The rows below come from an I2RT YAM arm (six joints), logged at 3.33 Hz.
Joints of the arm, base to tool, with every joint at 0 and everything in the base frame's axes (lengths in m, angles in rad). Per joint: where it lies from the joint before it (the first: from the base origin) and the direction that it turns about. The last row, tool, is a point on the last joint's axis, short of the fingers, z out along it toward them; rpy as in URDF.
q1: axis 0 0 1 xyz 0 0 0.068
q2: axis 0 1 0 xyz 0.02 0.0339 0.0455
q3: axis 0 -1 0 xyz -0.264 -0.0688 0
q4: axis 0 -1 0 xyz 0.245 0.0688 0.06
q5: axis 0 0 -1 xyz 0.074 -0.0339 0.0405
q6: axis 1 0 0 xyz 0.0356 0 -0.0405
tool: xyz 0 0 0 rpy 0 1.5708 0
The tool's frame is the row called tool.
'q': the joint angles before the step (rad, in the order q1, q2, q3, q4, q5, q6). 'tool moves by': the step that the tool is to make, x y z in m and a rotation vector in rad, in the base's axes. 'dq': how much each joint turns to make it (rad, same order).
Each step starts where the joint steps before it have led.
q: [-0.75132 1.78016 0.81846 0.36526 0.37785 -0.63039]
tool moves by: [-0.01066 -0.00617 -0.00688 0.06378 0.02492 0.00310]
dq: [-0.03852 0.00497 0.00038 -0.05721 -0.05035 -0.00151]
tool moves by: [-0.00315 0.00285 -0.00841 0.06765 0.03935 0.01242]
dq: [-0.00306 0.00837 0.00116 -0.07022 -0.02442 0.00532]
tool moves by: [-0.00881 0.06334 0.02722 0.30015 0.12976 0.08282]
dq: [0.11942 -0.20754 0.00494 -0.54017 -0.08430 0.11599]
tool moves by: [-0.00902 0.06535 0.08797 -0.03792 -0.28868 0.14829]
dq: [0.16899 -0.37839 0.00077 -0.13387 -0.09232 0.09269]
